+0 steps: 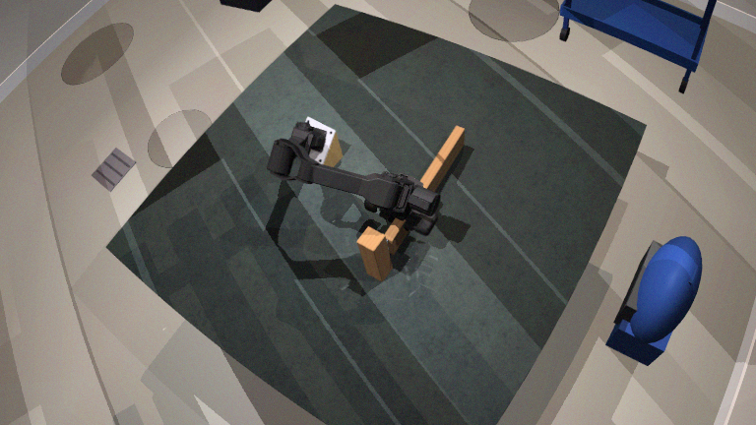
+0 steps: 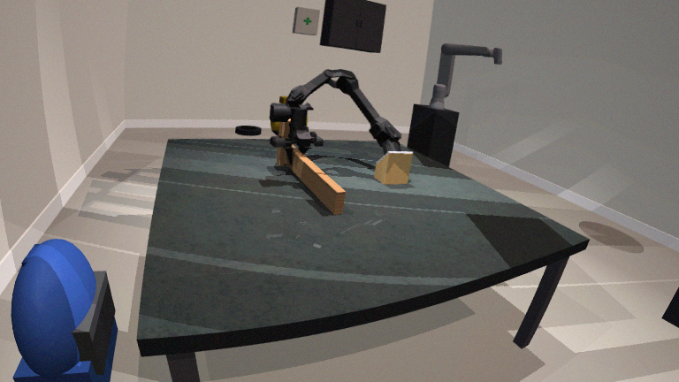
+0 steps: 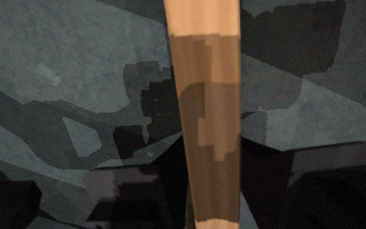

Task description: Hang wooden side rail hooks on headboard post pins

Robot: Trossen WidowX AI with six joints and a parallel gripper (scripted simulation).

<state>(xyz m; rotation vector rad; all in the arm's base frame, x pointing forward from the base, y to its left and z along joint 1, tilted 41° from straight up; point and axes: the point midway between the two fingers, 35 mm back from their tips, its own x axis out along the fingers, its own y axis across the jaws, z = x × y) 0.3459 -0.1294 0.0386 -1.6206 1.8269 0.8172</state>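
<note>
The headboard post lies 120 mm to the right of my gripper tip and 40 mm above it.
</note>
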